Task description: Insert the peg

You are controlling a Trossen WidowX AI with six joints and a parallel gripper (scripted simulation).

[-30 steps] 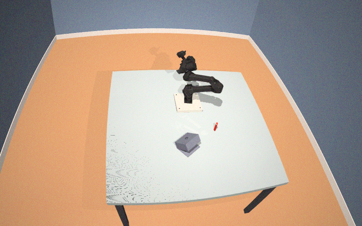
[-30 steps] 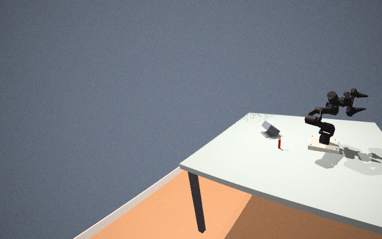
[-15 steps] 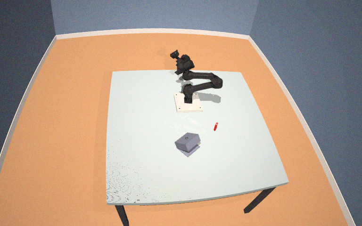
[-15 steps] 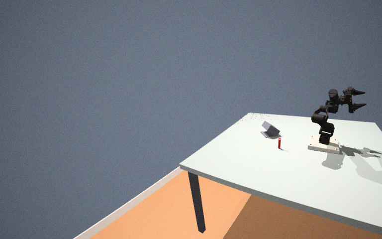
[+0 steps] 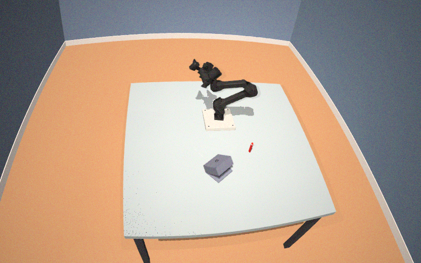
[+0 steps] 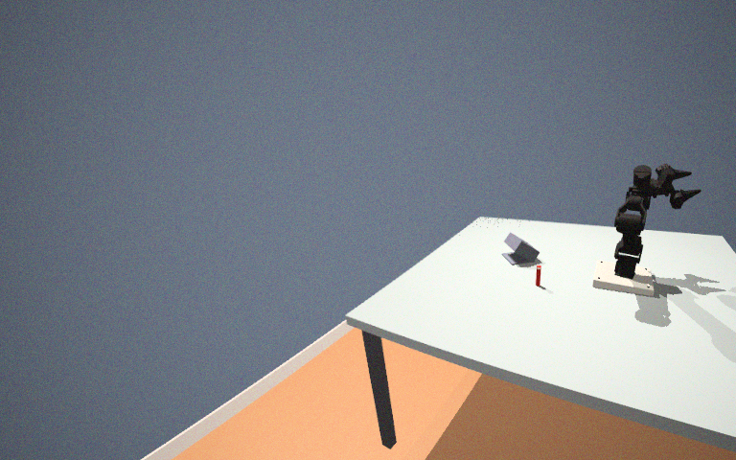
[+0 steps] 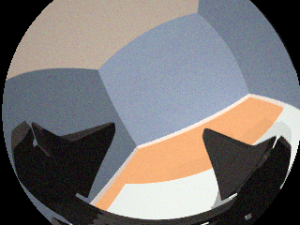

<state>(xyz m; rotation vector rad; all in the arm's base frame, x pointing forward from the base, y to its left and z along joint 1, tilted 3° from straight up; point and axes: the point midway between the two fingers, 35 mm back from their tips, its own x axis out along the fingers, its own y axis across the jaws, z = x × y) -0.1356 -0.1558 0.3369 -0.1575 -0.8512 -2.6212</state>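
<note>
The red peg lies 45 cm ahead of my gripper tip, 38 cm to the left of it and 30 cm below it. Round my gripper tip: grey sloped panel 61 cm ahead, 30 cm below, 17 cm to the left; then panel foot 62 cm ahead, 35 cm below, 18 cm to the left.
</note>
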